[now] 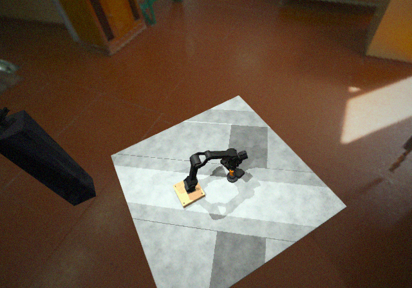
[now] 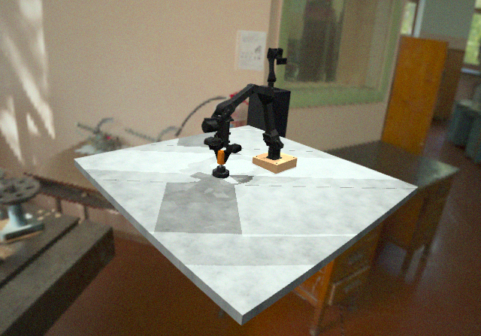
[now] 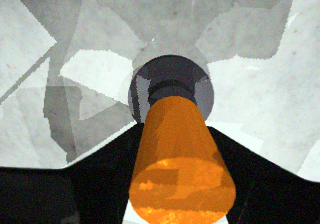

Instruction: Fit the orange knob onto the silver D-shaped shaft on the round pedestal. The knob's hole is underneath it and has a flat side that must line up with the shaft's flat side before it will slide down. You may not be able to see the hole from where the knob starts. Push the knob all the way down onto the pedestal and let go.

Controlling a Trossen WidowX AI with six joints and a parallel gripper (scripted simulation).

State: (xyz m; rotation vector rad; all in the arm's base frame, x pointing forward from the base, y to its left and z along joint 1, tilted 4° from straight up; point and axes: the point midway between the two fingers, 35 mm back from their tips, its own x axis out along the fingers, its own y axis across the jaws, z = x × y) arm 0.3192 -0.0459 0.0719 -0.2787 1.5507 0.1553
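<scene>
Now: gripper tip 3 cm below the orange knob. Also, from my gripper tip: dark round pedestal 4 cm below.
</scene>
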